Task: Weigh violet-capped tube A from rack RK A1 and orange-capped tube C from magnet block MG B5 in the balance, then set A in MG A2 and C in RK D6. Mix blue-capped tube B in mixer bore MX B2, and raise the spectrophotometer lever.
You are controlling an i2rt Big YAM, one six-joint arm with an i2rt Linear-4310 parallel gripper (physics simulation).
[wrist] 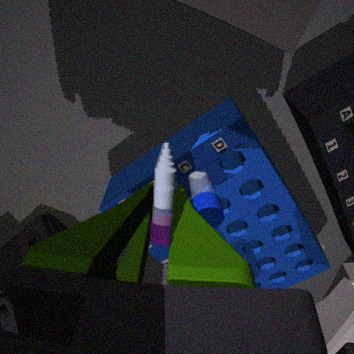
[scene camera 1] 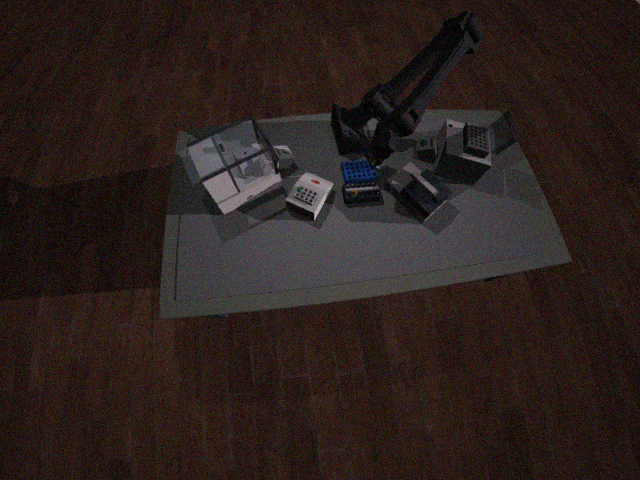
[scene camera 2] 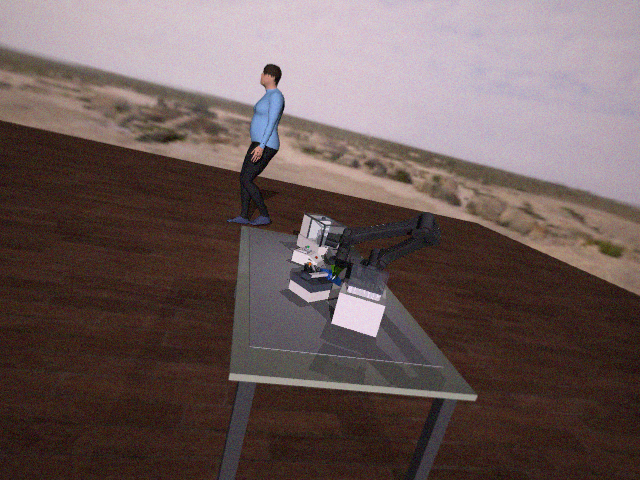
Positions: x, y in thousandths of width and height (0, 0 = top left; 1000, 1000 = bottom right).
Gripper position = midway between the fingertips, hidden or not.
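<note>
The gripper (wrist: 468, 549) is visible in the scene, and so is a glass-box balance (scene camera 2: 493, 474).
</note>
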